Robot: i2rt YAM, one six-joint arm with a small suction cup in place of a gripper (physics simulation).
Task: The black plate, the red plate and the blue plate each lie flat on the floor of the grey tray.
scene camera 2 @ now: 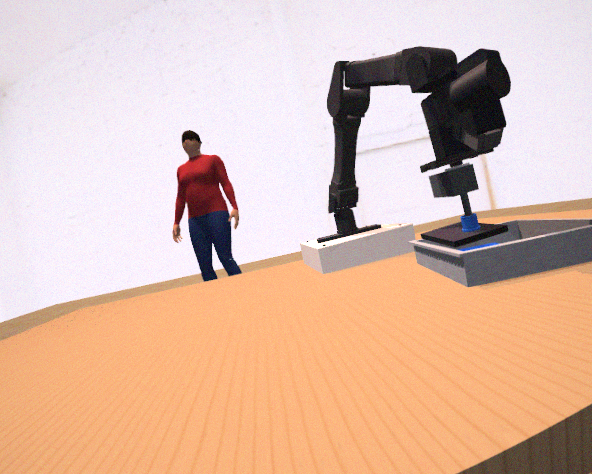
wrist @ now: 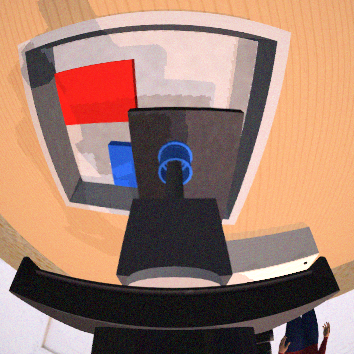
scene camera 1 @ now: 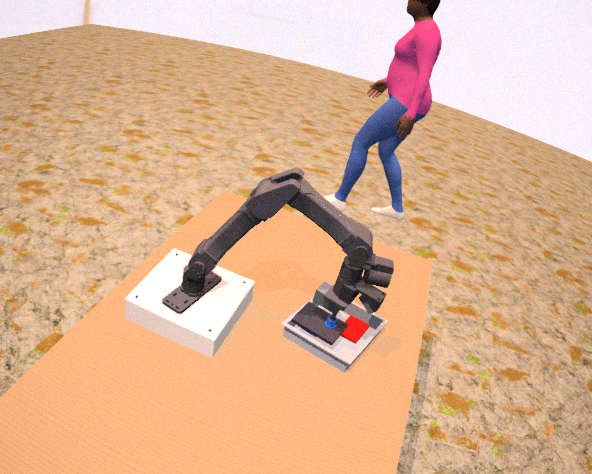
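Where they show: hand at its tool point: (scene camera 2: 473, 235) (wrist: 173, 149) (scene camera 1: 329, 327); arm's base at its link origin: (scene camera 2: 348, 234) (scene camera 1: 192, 291).
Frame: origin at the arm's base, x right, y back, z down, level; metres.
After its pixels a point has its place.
Observation:
My suction gripper (scene camera 1: 330, 322) (scene camera 2: 470, 223) (wrist: 175, 162) {y -0.363, x -0.159, z 0.024 m}, a blue cup, is shut on the black plate (scene camera 1: 312, 320) {y -0.315, x -0.140, z 0.013 m} (scene camera 2: 450, 236) {y -0.363, x -0.117, z 0.017 m} (wrist: 215, 150) {y -0.366, x -0.122, z 0.017 m}. It holds the plate nearly level over the grey tray (scene camera 1: 315, 349) {y -0.364, x -0.082, z 0.053 m} (scene camera 2: 525, 260) {y -0.473, x -0.155, z 0.055 m} (wrist: 281, 55) {y -0.450, x -0.070, z 0.026 m}, at about rim height, toward the side by the arm's base. The red plate (scene camera 1: 355, 328) {y -0.419, x -0.251, z 0.063 m} (wrist: 97, 95) {y -0.412, x -0.243, z 0.063 m} lies flat on the tray floor, beside the black plate in the wrist view. The blue plate (scene camera 2: 481, 246) {y -0.294, x -0.220, z 0.062 m} (wrist: 121, 165) {y -0.318, x -0.234, z 0.062 m} is in the tray, partly hidden beneath the black plate; how it rests there is hidden.
The arm stands on a white box (scene camera 1: 170, 325) {y -0.030, x 0.133, z 0.022 m} (scene camera 2: 360, 255) {y -0.138, x 0.003, z 0.051 m} (wrist: 270, 245) {y -0.140, x 0.013, z 0.049 m}, a short way from the tray on the wooden table (scene camera 1: 225, 415) {y -0.291, x 0.246, z 0.076 m} (scene camera 2: 250, 380) {y -0.583, x 0.209, z 0.076 m}. One person in pink (scene camera 1: 415, 65) and one in red (scene camera 2: 202, 185) stand beyond the table.

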